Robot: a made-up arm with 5 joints. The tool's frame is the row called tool.
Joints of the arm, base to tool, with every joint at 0 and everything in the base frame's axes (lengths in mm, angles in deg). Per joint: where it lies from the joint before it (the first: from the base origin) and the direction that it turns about. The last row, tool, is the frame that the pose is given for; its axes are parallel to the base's.
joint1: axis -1 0 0 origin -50.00 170.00 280.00
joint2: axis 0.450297 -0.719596 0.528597 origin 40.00 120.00 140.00
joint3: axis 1 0 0 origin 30.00 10.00 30.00
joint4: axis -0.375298 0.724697 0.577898 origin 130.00 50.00 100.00
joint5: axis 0 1 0 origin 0.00 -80.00 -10.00
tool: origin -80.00 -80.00 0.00
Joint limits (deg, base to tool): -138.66..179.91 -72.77..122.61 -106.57..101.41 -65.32..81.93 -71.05..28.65
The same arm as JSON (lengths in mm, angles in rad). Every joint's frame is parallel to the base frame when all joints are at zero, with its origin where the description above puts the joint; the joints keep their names.
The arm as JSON. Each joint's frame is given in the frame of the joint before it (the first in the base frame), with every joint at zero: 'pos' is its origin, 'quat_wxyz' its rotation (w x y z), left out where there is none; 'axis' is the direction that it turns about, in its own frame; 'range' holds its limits. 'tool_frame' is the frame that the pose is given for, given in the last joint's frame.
{"length_unit": "mm", "angle_unit": "rad", "joints": [
  {"joint": "joint1", "pos": [-50.0, 170.0, 280.0], "axis": "-x", "range": [-2.4201, 3.14]},
  {"joint": "joint2", "pos": [40.0, 120.0, 140.0], "axis": [0.450297, -0.719596, 0.528597], "range": [-1.2701, 2.1399]},
  {"joint": "joint3", "pos": [30.0, 10.0, 30.0], "axis": "+x", "range": [-1.86, 1.7699]},
  {"joint": "joint4", "pos": [130.0, 50.0, 100.0], "axis": [-0.375298, 0.724697, 0.577898], "range": [-1.14, 1.4299]},
  {"joint": "joint5", "pos": [0.0, -80.0, -10.0], "axis": "+y", "range": [-1.2401, 0.5]}
], "tool_frame": {"pos": [-80.0, -80.0, 0.0]}}

